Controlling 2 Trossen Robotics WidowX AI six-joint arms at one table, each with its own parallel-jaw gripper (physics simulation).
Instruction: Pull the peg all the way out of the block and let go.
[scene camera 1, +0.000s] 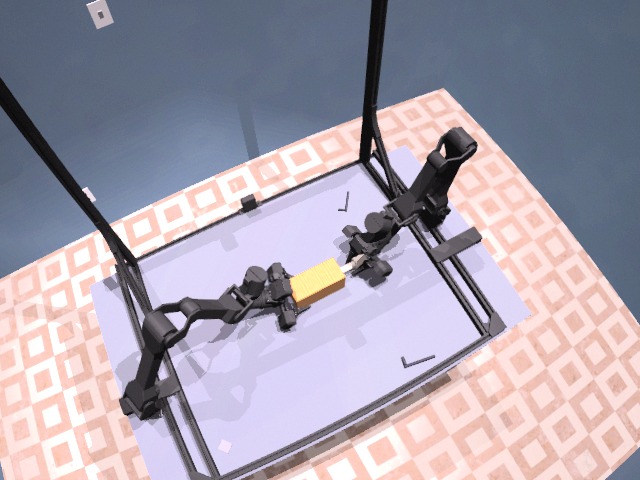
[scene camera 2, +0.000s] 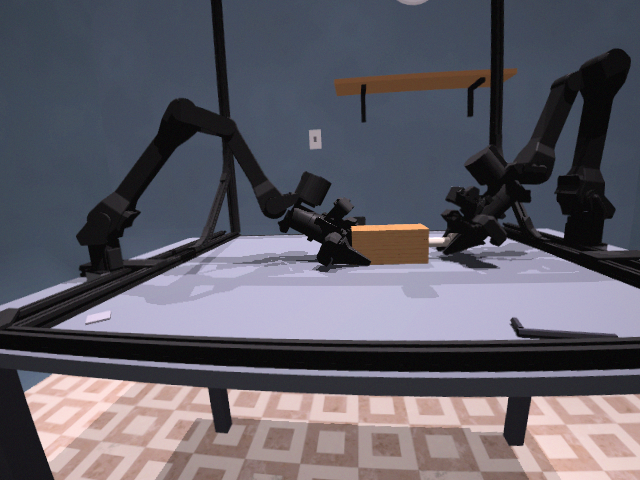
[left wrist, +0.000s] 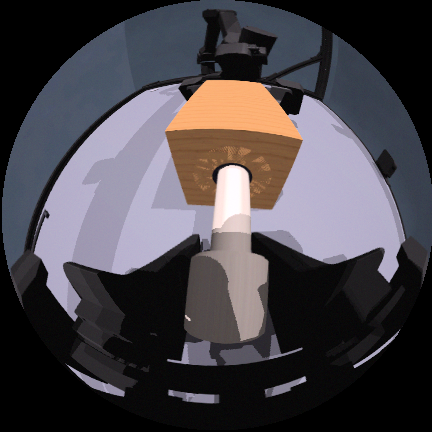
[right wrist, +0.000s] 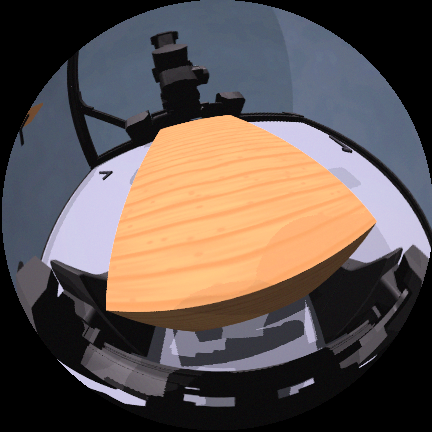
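Observation:
The wooden block lies on the table between the two arms. The pale peg sticks out of the round hole in the block's right end; its inner part is hidden in the block. My left gripper is shut on the peg's thick grey head, with a stretch of white shaft showing between head and block. My right gripper is shut on the block's left end, one finger along each side.
A black frame runs around the table. Small angled black pieces lie near the front right and back right. A small white tile lies at the front left. A small black box is on the back rail.

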